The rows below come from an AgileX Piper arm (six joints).
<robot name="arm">
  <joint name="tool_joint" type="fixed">
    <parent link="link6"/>
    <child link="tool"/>
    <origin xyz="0 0 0" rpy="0 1.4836 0"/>
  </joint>
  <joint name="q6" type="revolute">
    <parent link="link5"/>
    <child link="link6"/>
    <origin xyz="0.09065 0 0.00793" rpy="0 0 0"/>
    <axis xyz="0.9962 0 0.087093"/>
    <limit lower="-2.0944" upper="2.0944"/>
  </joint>
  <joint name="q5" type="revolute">
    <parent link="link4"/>
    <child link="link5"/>
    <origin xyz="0 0 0" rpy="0 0 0"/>
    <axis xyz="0 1 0"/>
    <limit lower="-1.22" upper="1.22"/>
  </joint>
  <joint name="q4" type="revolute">
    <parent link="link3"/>
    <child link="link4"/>
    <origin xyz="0.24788 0 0.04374" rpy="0 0 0"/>
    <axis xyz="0.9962 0 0.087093"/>
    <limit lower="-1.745" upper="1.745"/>
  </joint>
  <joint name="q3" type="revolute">
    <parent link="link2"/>
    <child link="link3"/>
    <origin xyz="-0.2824 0 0.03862" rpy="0 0 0"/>
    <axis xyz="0 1 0"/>
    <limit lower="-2.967" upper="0"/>
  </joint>
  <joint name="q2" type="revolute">
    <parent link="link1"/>
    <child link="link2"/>
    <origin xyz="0 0 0" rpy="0 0 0"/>
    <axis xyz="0 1 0"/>
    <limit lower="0" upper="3.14"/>
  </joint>
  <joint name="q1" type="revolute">
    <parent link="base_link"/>
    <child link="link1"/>
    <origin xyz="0 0 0.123" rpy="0 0 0"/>
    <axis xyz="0 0 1"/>
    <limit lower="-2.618" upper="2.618"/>
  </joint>
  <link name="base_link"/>
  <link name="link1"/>
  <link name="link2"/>
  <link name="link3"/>
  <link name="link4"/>
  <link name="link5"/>
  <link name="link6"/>
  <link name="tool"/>
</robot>
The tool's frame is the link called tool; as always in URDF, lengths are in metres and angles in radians.
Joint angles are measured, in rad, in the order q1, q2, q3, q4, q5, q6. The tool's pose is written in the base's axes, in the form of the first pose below.
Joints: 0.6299, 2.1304, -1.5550, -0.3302, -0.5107, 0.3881
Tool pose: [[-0.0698, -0.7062, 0.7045, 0.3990], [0.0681, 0.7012, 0.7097, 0.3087], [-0.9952, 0.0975, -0.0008, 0.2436], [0, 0, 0, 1]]
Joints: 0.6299, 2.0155, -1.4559, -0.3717, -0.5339, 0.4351
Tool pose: [[-0.0560, -0.7265, 0.6849, 0.3772], [0.0943, 0.6791, 0.7280, 0.2958], [-0.9940, 0.1054, 0.0305, 0.2696], [0, 0, 0, 1]]
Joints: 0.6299, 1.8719, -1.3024, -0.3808, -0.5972, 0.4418
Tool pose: [[-0.0259, -0.7468, 0.6645, 0.3457], [0.1285, 0.6568, 0.7431, 0.2755], [-0.9914, 0.1047, 0.0790, 0.2916], [0, 0, 0, 1]]
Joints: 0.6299, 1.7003, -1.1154, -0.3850, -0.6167, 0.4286
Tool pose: [[-0.0147, -0.7528, 0.6581, 0.3068], [0.1211, 0.6520, 0.7485, 0.2481], [-0.9925, 0.0907, 0.0815, 0.3051], [0, 0, 0, 1]]
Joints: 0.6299, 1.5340, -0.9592, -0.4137, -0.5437, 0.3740
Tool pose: [[0.0036, -0.7443, 0.6678, 0.2709], [0.0203, 0.6677, 0.7441, 0.2209], [-0.9998, 0.0109, 0.0175, 0.3102], [0, 0, 0, 1]]
